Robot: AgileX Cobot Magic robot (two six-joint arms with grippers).
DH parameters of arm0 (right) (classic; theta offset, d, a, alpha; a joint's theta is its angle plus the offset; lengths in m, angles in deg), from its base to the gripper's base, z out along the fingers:
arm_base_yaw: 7.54 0.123 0 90
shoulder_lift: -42.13 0 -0.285 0
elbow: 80.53 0 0.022 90
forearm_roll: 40.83 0.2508 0 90
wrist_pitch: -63.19 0 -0.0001 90
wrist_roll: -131.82 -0.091 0 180
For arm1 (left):
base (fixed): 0 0 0 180
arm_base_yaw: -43.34 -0.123 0 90
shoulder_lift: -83.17 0 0.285 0
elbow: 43.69 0 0.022 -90
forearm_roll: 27.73 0.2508 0 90
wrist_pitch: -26.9 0 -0.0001 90
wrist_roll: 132.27 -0.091 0 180
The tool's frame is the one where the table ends.
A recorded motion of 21 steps. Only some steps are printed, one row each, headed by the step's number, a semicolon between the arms.
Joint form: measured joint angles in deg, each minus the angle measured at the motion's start. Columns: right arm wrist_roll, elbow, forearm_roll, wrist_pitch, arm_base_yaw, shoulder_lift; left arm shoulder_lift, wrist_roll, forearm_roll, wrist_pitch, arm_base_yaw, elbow.
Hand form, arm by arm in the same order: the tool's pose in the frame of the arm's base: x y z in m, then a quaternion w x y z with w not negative. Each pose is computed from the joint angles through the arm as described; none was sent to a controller.
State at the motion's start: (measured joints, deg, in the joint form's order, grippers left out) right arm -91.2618 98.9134 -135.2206 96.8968 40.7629 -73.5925; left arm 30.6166 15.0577 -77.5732 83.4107 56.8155 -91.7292
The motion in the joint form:
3: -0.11 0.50 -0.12 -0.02 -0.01 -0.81; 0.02 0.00 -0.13 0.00 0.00 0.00
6: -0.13 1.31 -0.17 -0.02 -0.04 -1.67; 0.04 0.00 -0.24 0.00 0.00 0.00
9: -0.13 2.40 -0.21 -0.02 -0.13 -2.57; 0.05 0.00 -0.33 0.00 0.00 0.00
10: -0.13 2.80 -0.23 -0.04 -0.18 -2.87; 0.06 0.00 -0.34 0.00 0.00 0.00
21: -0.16 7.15 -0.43 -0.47 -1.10 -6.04; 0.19 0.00 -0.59 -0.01 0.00 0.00
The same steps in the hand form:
3: 0.3243 0.2881 0.2551 0.51572 -0.51486 0.63374 -0.25946; 0.4475 -0.1670 0.3780 0.40427 0.25210 0.80589 -0.35150
6: 0.3269 0.2908 0.2529 0.51545 -0.51501 0.63371 -0.25977; 0.4476 -0.1671 0.3780 0.40411 0.25175 0.80570 -0.35238
9: 0.3303 0.2935 0.2519 0.51666 -0.51373 0.63362 -0.26013; 0.4476 -0.1672 0.3780 0.40403 0.25148 0.80551 -0.35309
10: 0.3316 0.2944 0.2517 0.51731 -0.51314 0.63355 -0.26019; 0.4476 -0.1672 0.3779 0.40396 0.25143 0.80553 -0.35317
21: 0.3470 0.3015 0.2500 0.52438 -0.50489 0.63411 -0.26079; 0.4481 -0.1676 0.3771 0.40306 0.25040 0.80541 -0.35518

